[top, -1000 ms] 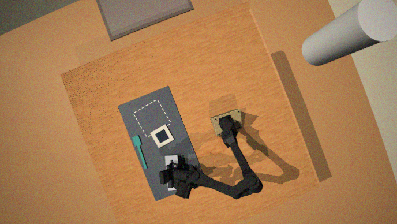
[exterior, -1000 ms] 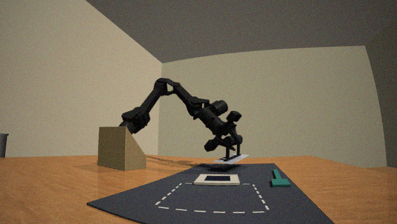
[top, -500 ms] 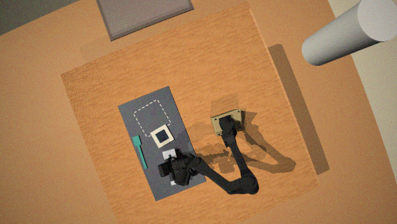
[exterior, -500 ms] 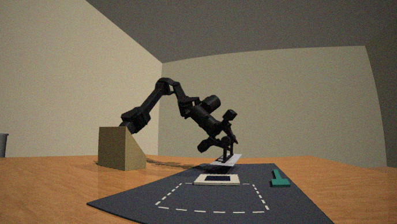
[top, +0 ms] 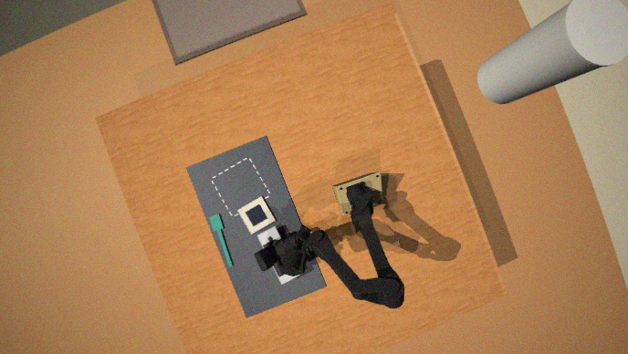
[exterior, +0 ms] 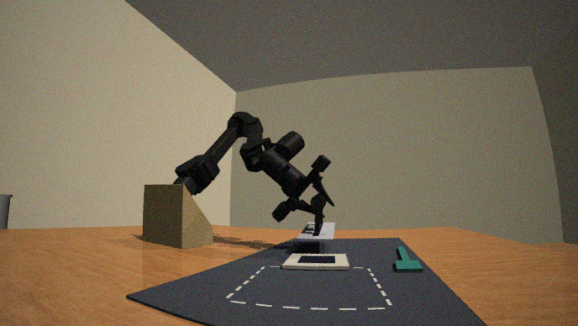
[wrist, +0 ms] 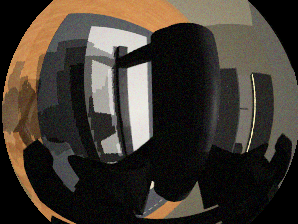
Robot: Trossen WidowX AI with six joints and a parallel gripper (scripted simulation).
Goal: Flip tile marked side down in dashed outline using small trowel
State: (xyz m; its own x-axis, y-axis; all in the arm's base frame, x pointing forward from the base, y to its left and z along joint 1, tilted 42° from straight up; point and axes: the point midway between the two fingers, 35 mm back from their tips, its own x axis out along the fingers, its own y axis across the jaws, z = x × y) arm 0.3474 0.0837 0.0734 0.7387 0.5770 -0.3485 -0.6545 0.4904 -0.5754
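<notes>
The dark grey mat is 30 mm ahead of my gripper tip, 100 mm to the right of it and 110 mm below it. The rest, counted from my gripper tip: square tile 10 mm ahead, 140 mm to the right, 90 mm below; teal t-shaped trowel 170 mm ahead, 110 mm to the right, 90 mm below.
</notes>
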